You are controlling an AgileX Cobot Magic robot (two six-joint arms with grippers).
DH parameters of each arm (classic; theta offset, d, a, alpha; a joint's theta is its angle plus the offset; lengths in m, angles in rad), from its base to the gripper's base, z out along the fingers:
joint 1: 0 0.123 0 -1.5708
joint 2: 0.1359 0 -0.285 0
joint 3: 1.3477 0 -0.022 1.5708
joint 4: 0 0.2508 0 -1.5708
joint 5: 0 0 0.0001 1.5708
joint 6: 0 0.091 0 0
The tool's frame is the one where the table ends.
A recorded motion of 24 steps. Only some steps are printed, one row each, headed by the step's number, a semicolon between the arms.
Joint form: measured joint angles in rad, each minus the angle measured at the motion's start. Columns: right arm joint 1, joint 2, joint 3, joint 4, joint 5, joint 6; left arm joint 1, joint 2, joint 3, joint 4, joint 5, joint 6.
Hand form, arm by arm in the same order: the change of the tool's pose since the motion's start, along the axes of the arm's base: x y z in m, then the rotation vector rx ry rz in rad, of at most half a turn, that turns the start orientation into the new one. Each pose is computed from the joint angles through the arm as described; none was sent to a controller.
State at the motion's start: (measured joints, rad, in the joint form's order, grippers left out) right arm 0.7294 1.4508 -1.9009 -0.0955 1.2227 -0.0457; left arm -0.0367 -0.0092 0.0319 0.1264 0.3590 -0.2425
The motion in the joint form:
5: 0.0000 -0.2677 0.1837 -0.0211 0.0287 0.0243; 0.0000 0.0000 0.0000 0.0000 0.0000 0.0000
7: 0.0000 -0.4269 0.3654 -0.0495 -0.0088 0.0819; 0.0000 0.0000 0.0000 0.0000 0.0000 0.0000
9: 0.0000 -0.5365 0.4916 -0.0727 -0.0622 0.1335; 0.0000 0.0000 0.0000 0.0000 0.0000 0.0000
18: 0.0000 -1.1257 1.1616 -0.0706 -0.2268 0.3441; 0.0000 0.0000 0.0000 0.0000 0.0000 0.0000
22: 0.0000 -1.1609 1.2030 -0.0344 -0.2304 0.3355; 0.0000 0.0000 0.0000 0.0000 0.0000 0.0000
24: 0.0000 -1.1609 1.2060 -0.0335 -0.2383 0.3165; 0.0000 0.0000 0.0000 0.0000 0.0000 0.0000
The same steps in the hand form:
5: -0.0626 -0.0585 0.0118 0.0409 -0.0410 -0.0288; 0.0000 0.0000 0.0000 0.0000 0.0000 0.0000
7: -0.0899 -0.0859 -0.0059 0.0698 -0.0441 -0.0749; 0.0000 0.0000 0.0000 0.0000 0.0000 0.0000
9: -0.1063 -0.1028 -0.0202 0.1126 -0.0639 -0.1096; 0.0000 0.0000 0.0000 0.0000 0.0000 0.0000
18: -0.1799 -0.1668 -0.1506 0.3078 -0.0294 -0.1984; 0.0000 0.0000 0.0000 0.0000 0.0000 0.0000
22: -0.1842 -0.1670 -0.1615 0.3215 -0.0060 -0.1800; 0.0000 0.0000 0.0000 0.0000 0.0000 0.0000
24: -0.1838 -0.1665 -0.1618 0.3124 -0.0181 -0.1677; 0.0000 0.0000 0.0000 0.0000 0.0000 0.0000

